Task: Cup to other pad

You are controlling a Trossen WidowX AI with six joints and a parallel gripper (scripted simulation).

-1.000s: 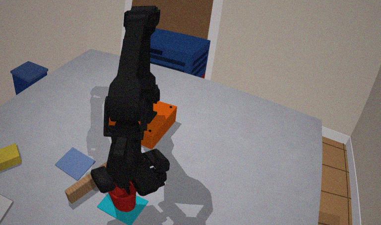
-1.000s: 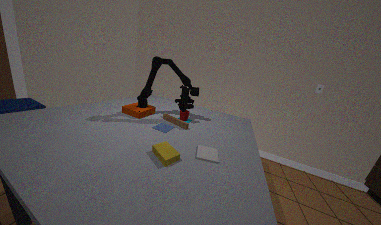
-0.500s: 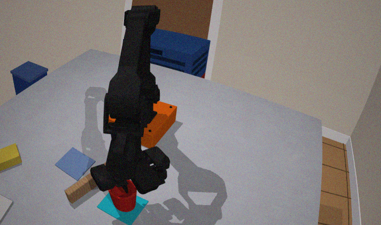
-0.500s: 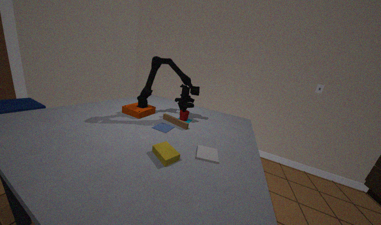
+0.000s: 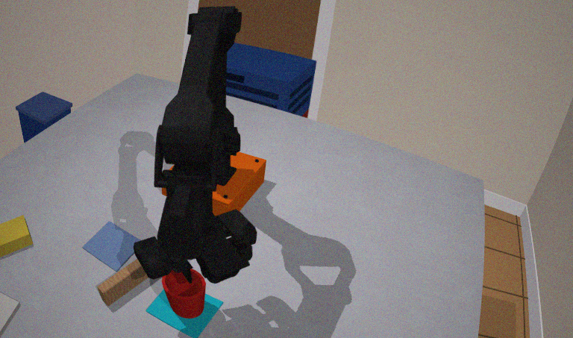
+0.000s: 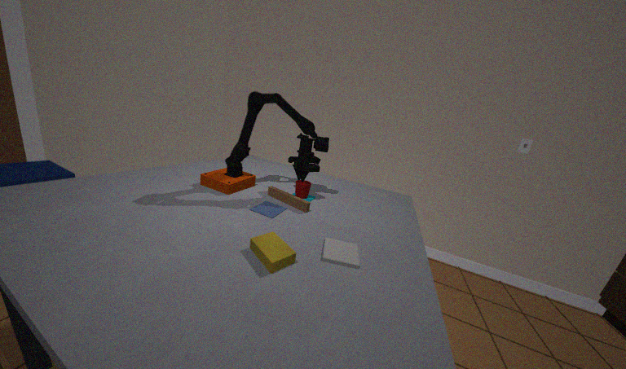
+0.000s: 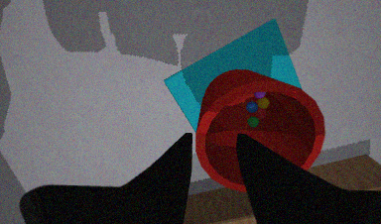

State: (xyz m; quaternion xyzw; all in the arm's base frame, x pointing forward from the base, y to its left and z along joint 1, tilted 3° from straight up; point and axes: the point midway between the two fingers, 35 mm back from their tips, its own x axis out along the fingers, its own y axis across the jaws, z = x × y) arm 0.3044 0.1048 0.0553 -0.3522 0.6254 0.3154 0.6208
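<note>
Right now the red cup is 30 mm below my gripper tip, 20 mm to the right of it and 20 mm ahead of it. The rest, counted from my gripper tip: wooden bar 120 mm to the right, 60 mm below; cyan pad 80 mm below, 30 mm ahead, 20 mm to the right; green marble 60 mm below, 40 mm to the right, 20 mm ahead.
</note>
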